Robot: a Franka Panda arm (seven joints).
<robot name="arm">
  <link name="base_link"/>
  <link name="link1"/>
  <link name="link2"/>
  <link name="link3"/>
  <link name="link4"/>
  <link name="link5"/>
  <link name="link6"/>
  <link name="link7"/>
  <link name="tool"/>
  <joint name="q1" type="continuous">
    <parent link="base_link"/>
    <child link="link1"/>
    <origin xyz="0 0 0.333" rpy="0 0 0"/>
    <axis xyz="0 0 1"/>
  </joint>
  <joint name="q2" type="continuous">
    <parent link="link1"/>
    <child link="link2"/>
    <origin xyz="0 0 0" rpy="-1.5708 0 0"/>
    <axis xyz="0 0 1"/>
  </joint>
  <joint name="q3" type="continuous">
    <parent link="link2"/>
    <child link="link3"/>
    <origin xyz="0 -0.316 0" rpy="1.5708 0 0"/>
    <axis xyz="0 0 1"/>
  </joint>
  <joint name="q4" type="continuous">
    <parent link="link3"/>
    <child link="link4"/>
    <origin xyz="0.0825 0 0" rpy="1.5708 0 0"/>
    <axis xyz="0 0 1"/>
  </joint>
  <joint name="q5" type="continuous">
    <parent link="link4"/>
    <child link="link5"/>
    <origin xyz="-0.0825 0.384 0" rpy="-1.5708 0 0"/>
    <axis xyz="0 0 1"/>
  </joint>
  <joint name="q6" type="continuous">
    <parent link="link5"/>
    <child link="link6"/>
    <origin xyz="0 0 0" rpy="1.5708 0 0"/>
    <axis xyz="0 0 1"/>
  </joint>
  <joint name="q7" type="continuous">
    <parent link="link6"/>
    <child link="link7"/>
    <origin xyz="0.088 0 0" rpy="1.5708 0 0"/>
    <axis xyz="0 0 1"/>
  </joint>
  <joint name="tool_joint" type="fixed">
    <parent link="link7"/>
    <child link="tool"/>
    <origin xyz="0 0 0.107" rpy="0 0 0"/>
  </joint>
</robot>
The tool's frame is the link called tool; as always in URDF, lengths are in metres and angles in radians. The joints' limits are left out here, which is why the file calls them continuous.
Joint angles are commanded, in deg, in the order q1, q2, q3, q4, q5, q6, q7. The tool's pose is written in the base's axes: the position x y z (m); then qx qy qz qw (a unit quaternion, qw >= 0). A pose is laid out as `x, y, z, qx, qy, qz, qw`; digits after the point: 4 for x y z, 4 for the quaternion.
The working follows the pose.
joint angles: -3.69 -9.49 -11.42 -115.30 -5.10 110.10 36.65
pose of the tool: 0.4969, -0.1459, 0.5312, 0.9051, -0.4229, 0.0403, 0.0188
Where each joint sits with the arm in this pose, in the base's axes (m; each line is computed from the numbers above, not from the rounded line before):
q1: 0.0000 0.0000 0.3330
q2: 0.0000 0.0000 0.3330
q3: -0.0520 0.0034 0.6447
q4: 0.0266 -0.0181 0.6580
q5: 0.4054 -0.1184 0.6315
q6: 0.4054 -0.1184 0.6315
q7: 0.4908 -0.1386 0.6378
the tool: 0.4969 -0.1459 0.5312

